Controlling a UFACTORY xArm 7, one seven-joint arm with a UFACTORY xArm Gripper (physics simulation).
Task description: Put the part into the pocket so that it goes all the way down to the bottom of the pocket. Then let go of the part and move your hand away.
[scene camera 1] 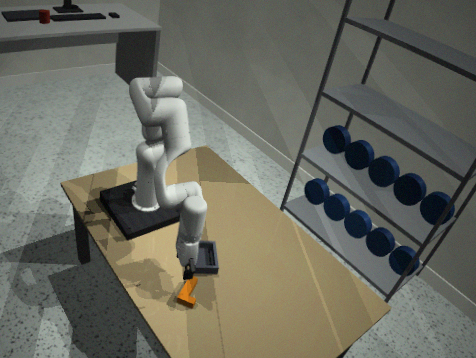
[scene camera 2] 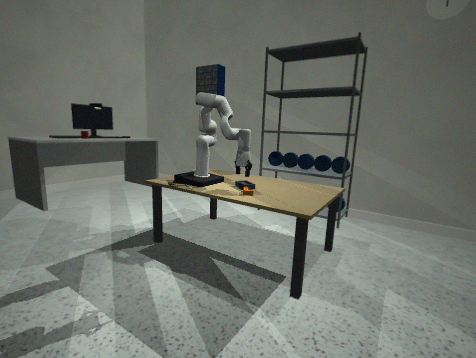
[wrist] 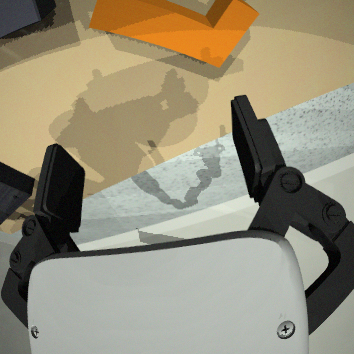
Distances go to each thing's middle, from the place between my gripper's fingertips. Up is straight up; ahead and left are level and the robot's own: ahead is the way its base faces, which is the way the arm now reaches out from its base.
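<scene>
Position of the orange L-shaped block (wrist: 210, 38) relative to my hand: 4 cm ahead, 10 cm below.
</scene>
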